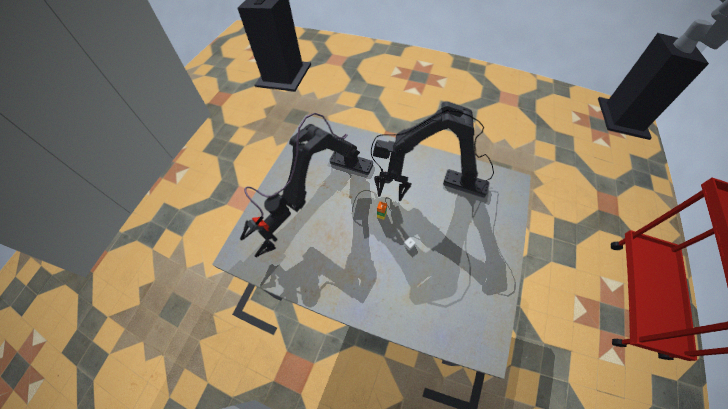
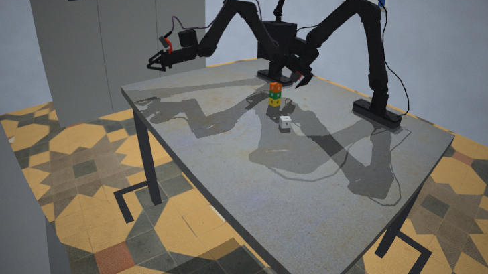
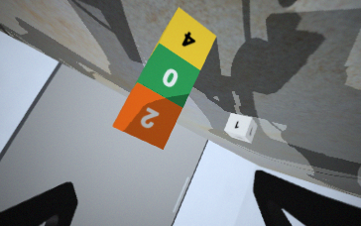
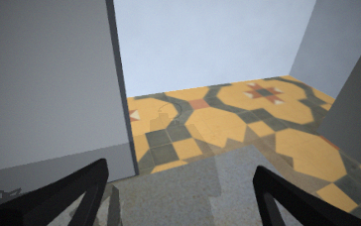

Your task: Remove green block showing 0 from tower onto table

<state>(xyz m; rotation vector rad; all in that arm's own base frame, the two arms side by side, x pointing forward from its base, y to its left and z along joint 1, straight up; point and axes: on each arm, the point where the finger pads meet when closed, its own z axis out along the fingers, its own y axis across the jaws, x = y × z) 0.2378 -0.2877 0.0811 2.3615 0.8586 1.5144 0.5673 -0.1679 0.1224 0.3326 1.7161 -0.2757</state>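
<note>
My left gripper is now 40 mm short of the orange block showing 2, 30 mm above it and 20 mm to the left of it. Also, from my left hand: yellow block: 90 mm below, 40 mm ahead, 20 mm to the right; green block showing 0: 60 mm below, 40 mm ahead, 20 mm to the right.
The green block showing 0 lies 43 cm to the left of my right hand, 31 cm behind it and 9 cm below it. From my right hand the other things lie so: yellow block: 43 cm to the left, 31 cm behind, 12 cm below; then orange block showing 2: 43 cm to the left, 31 cm behind, 6 cm below.
</note>
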